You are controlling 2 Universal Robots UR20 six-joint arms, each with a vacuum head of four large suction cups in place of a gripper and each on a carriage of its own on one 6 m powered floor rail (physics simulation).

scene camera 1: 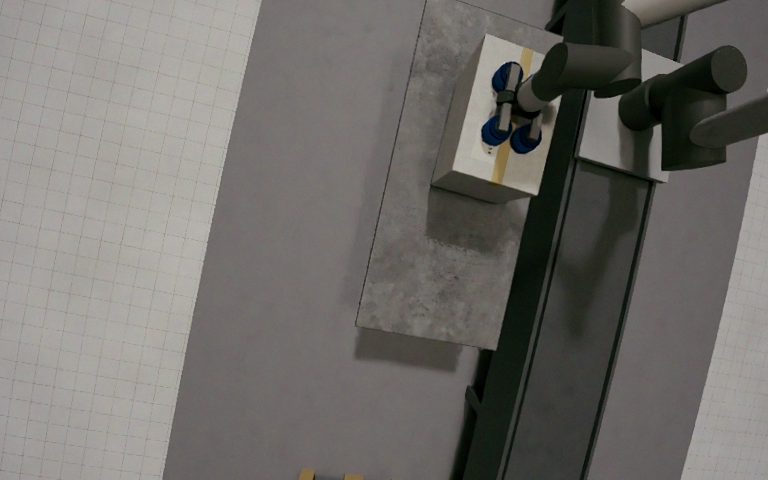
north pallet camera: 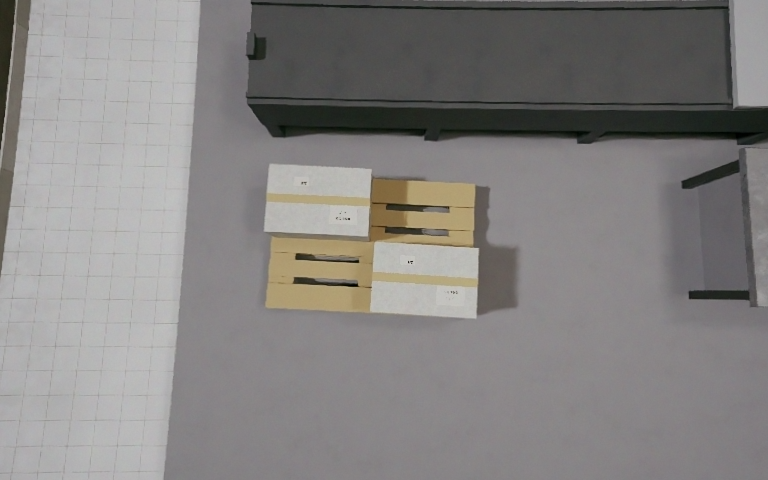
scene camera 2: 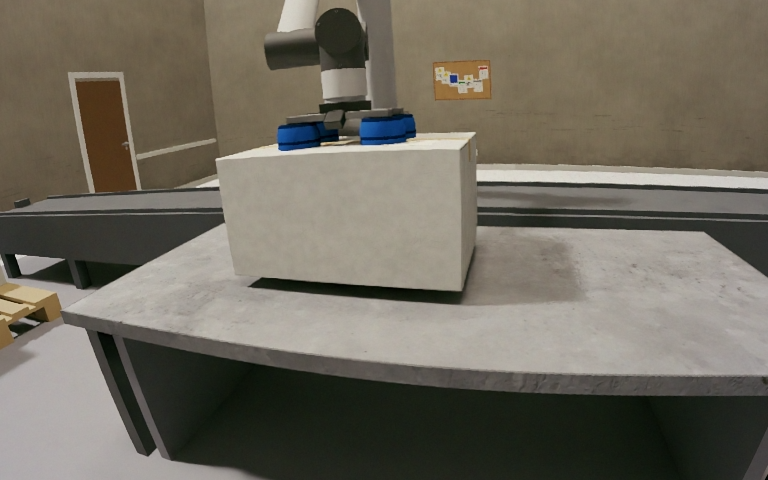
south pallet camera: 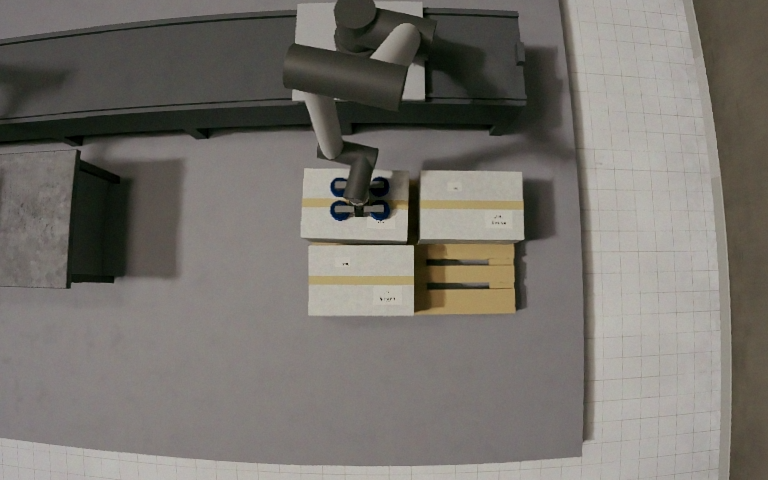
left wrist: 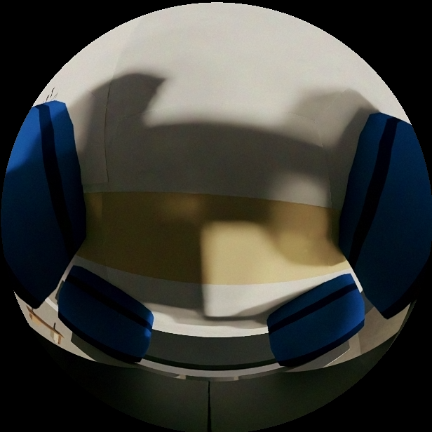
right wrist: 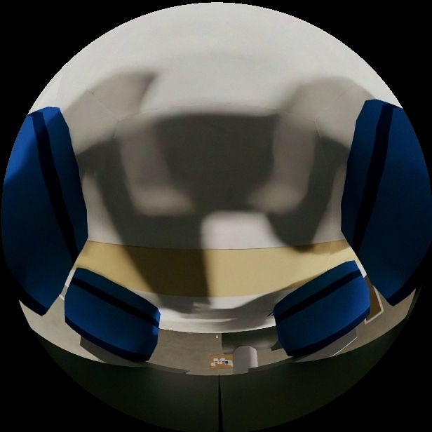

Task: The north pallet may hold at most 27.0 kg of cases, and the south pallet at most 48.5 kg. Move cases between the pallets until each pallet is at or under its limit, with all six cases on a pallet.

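Seen in the pictures: left arm's base at its link origin: [south pallet camera: 358, 48]; right arm's base at its link origin: [scene camera 1: 636, 109].
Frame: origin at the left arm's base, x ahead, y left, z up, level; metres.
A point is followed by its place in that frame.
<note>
My right gripper [scene camera 1: 515, 107] {y -2.724, x 0.885, z 0.266 m} [scene camera 2: 346, 131] [right wrist: 215, 225] has its blue cups on the top of a white taped case [scene camera 1: 487, 169] {y -2.474, x 0.938, z 0.288 m} [scene camera 2: 348, 217] {y -2.671, x 1.071, z 0.149 m} and holds it just above the grey table, with a thin dark gap under it. My left gripper [south pallet camera: 359, 198] {y 0.006, x 0.811, z -0.145 m} [left wrist: 212, 235] has its cups flat on the upper left case [south pallet camera: 317, 223] {y -0.219, x 0.938, z -0.127 m} at the south pallet [south pallet camera: 470, 302] {y 0.637, x 1.367, z -0.426 m}; no clear gap shows under it. Two more cases [south pallet camera: 471, 189] {y 0.604, x 0.752, z -0.150 m} [south pallet camera: 339, 300] {y -0.106, x 1.342, z -0.182 m} stand on that pallet. The north pallet [north pallet camera: 317, 300] {y -5.633, x 1.328, z -0.425 m} holds two cases [north pallet camera: 300, 217] {y -5.706, x 0.882, z -0.173 m} [north pallet camera: 419, 300] {y -5.056, x 1.313, z -0.178 m}, set diagonally. The case labels are too small to read.
The grey table [scene camera 1: 430, 294] {y -1.880, x 0.942, z -0.040 m} [scene camera 2: 640, 316] {y -2.061, x 1.098, z -0.040 m} [north pallet camera: 758, 254] {y -3.413, x 1.043, z -0.040 m} [south pallet camera: 33, 243] {y -1.886, x 1.047, z -0.040 m} stands beside the long dark rail [scene camera 1: 583, 294] {y -2.047, x 0.029, z -0.055 m} [scene camera 2: 651, 200] {y -1.649, x -0.007, z -0.055 m} [north pallet camera: 487, 56] {y -4.721, x 0.011, z -0.055 m} [south pallet camera: 186, 73] {y -0.989, x 0.077, z -0.055 m}. The north pallet has bare slats at upper right and lower left; the south pallet has them at lower right.
</note>
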